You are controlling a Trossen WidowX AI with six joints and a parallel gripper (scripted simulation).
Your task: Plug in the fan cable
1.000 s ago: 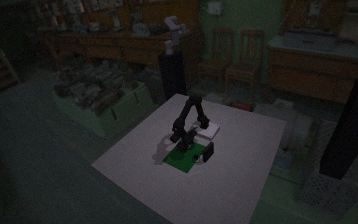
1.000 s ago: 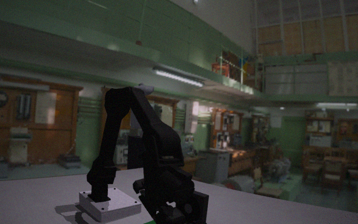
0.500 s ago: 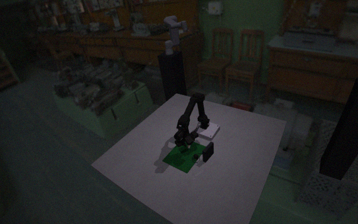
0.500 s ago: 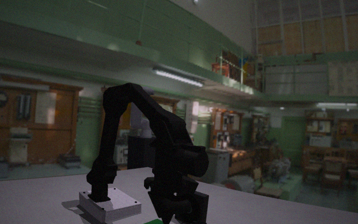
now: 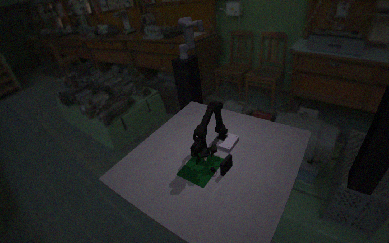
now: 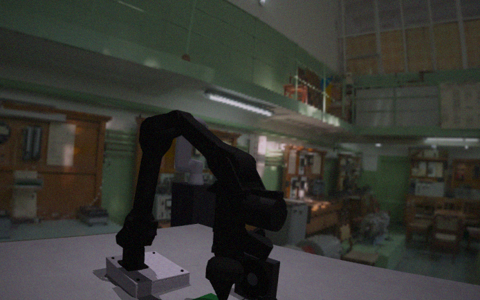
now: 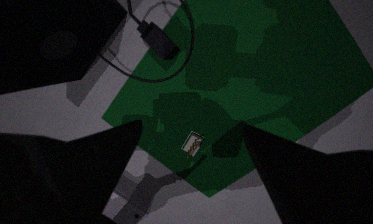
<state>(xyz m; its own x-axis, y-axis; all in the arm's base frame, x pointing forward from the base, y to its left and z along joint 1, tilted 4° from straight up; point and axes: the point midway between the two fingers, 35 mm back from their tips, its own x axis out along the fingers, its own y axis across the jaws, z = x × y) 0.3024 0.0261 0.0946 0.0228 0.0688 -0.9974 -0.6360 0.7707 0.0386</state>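
Now: the dark plug 3 cm ahead of my gripper tip, 7 cm to the left of it and 6 cm below it. Round my gripper tip: black fan: 3 cm behind, 14 cm to the left, 2 cm below; green board: 3 cm ahead, 3 cm to the right, 10 cm below.
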